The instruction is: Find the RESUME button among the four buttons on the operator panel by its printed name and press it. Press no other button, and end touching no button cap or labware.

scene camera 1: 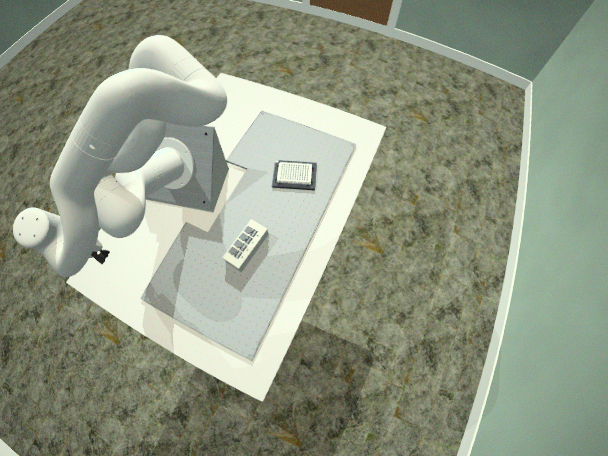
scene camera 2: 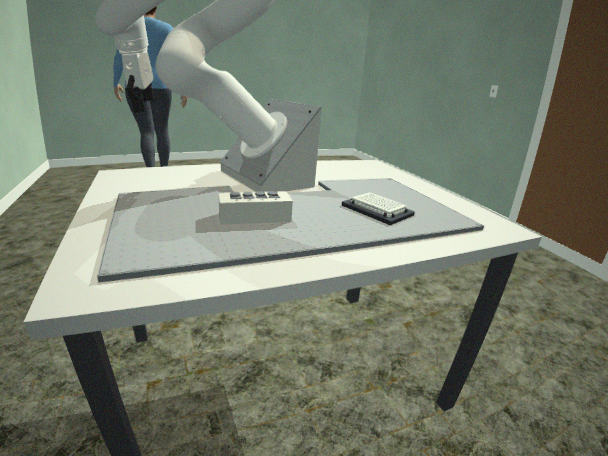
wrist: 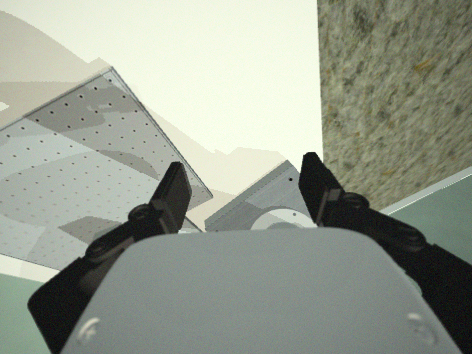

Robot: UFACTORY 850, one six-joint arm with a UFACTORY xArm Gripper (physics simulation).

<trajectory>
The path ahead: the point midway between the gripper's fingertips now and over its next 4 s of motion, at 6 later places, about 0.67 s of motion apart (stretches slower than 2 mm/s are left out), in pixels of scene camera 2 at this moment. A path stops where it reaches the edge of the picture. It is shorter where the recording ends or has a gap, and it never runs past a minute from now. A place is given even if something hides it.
The gripper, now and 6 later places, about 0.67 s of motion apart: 144,105; 147,134; 144,138; 163,140; 184,143; 206,146; 206,147
</trajectory>
